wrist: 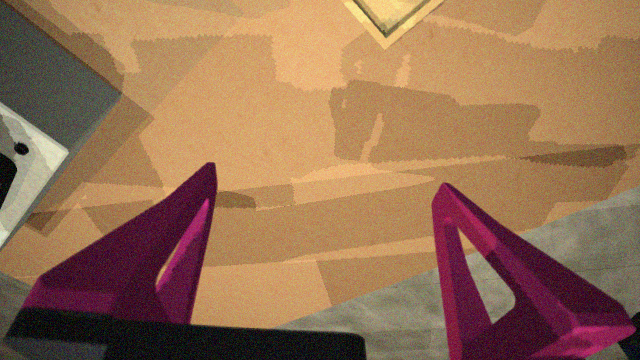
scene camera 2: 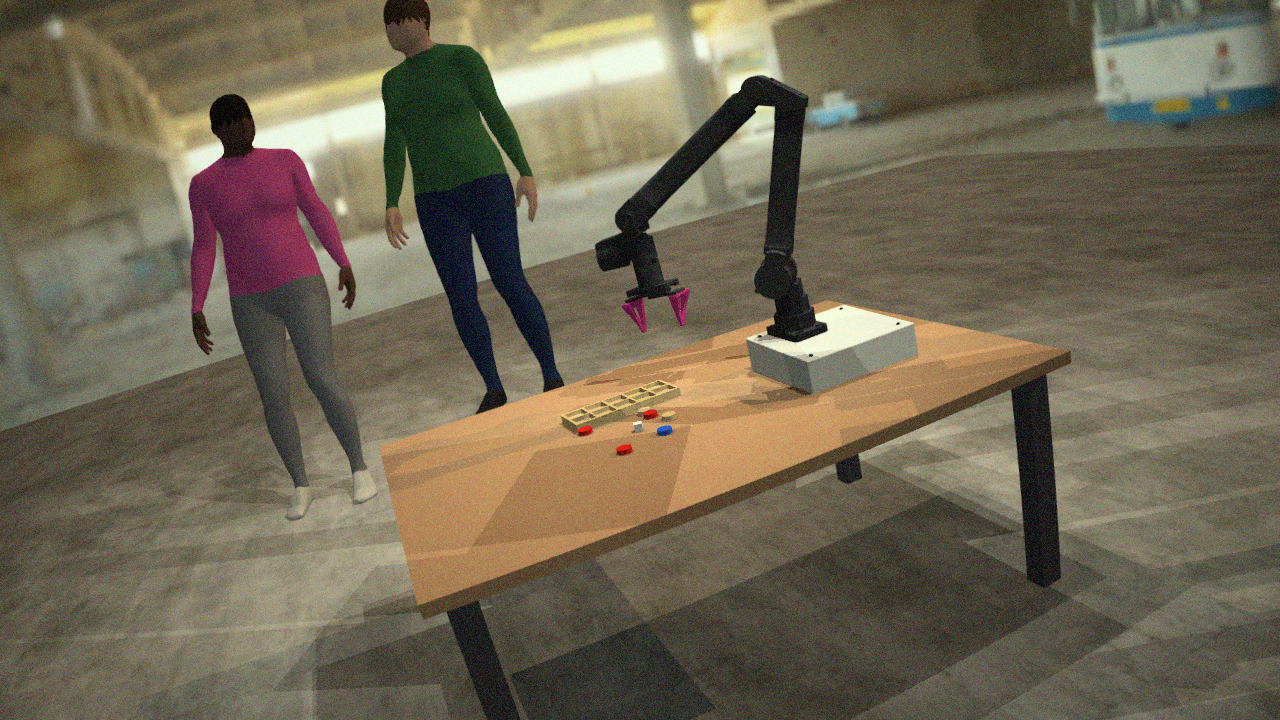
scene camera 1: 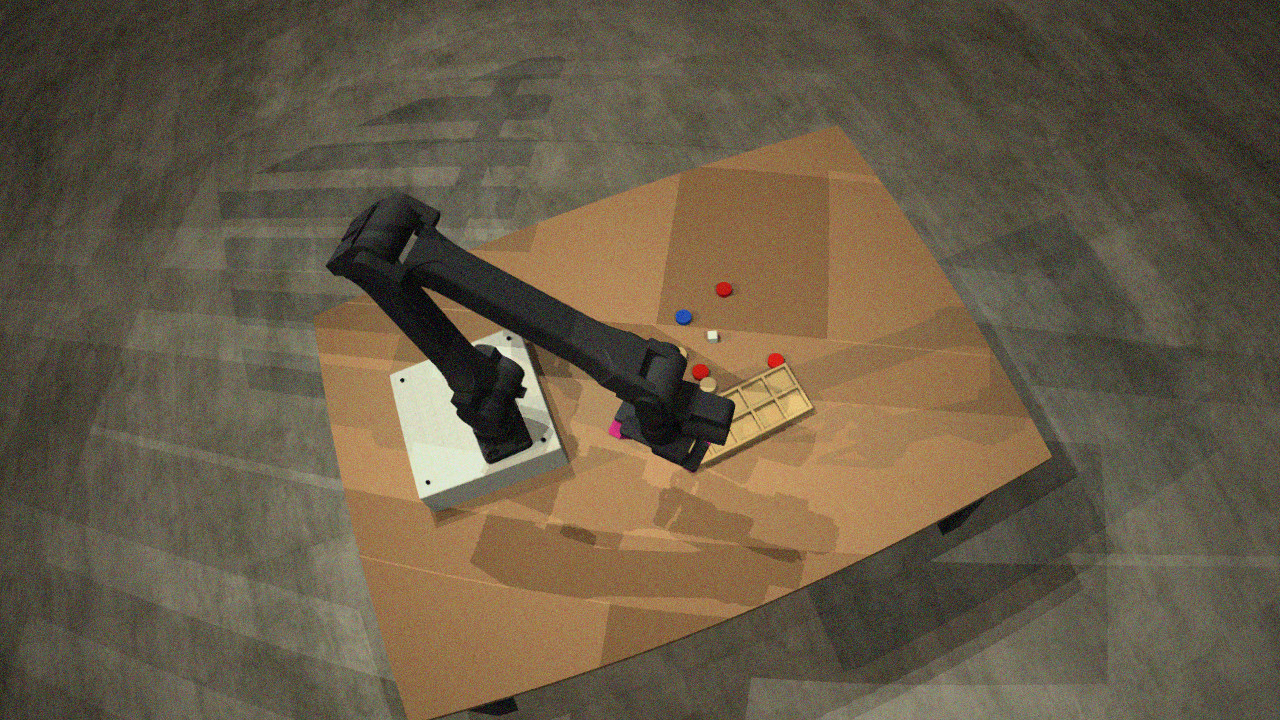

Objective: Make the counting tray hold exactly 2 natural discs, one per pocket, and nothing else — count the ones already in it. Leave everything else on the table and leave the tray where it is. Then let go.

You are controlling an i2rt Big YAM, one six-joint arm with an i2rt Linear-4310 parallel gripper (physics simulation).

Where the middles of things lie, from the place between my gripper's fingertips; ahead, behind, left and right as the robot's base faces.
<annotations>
Right now the counting tray [scene camera 1: 770,401] is 150 mm ahead of my hand, 120 mm below it and 40 mm to the left of it.
</annotations>
